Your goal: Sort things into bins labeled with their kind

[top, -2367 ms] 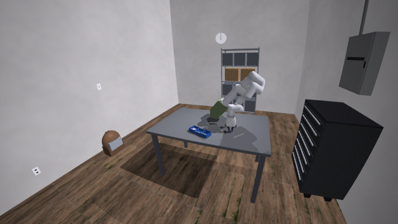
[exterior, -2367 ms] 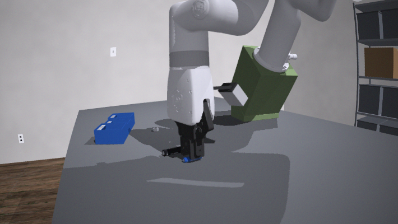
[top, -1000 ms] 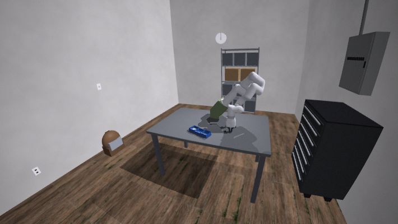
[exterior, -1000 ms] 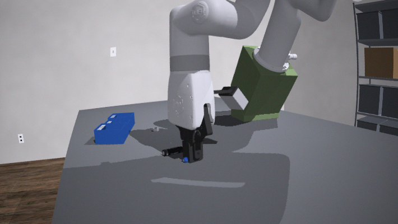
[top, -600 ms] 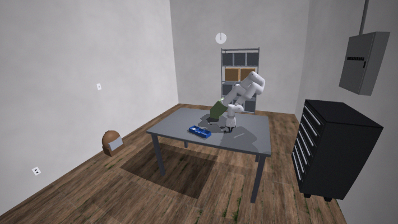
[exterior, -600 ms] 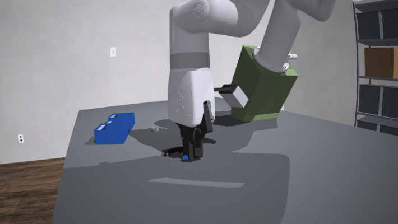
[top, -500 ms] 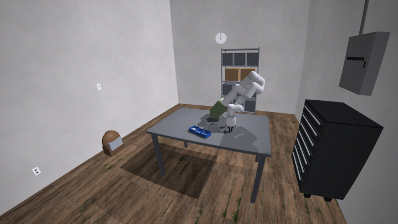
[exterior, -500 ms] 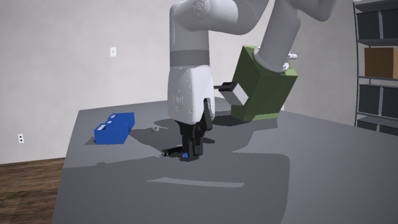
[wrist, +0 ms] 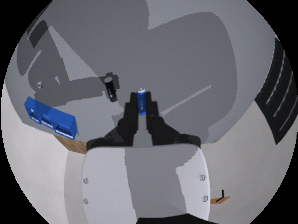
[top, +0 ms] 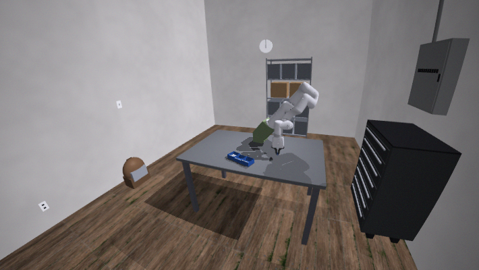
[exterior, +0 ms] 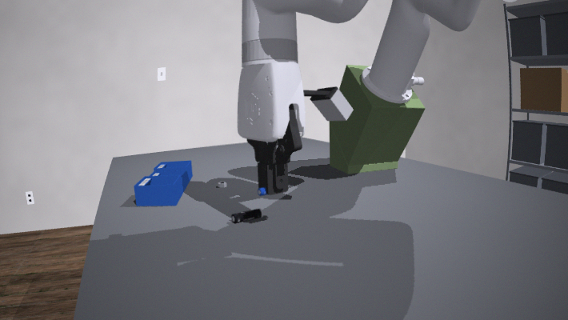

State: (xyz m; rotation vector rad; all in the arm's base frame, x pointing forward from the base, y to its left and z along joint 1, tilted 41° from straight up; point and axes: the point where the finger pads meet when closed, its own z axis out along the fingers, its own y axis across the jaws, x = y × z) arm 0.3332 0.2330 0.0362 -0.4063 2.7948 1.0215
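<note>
Now: the black battery 70 mm below my hand, 50 mm to the right of it and 30 mm ahead of it. The rest, counted from my hand: blue bin 290 mm to the right, 160 mm ahead, 60 mm below; then small nut 270 mm to the right, 70 mm below, 40 mm ahead; then blue battery 20 mm below.
</note>
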